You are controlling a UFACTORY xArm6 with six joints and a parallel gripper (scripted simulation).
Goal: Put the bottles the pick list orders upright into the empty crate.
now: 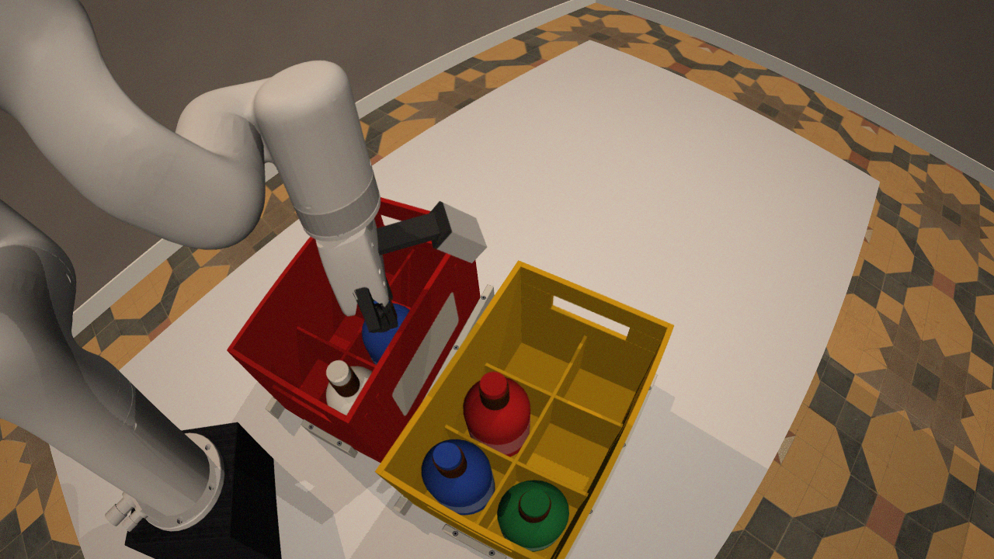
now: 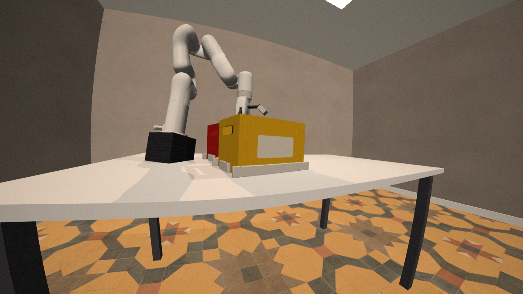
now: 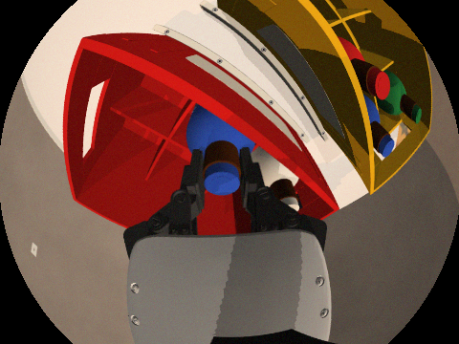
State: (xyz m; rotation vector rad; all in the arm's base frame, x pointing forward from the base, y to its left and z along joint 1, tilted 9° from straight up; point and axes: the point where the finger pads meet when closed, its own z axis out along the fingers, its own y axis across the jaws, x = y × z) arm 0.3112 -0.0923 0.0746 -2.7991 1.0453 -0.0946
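Now: the red crate 1 cm behind my hand, 4 cm to the left of it and 8 cm below it. From my hand the other things lie so: yellow crate 1 cm behind, 20 cm to the right, 8 cm below; white bottle 9 cm behind, 2 cm to the right, 8 cm below; red bottle 1 cm behind, 16 cm to the right, 8 cm below.
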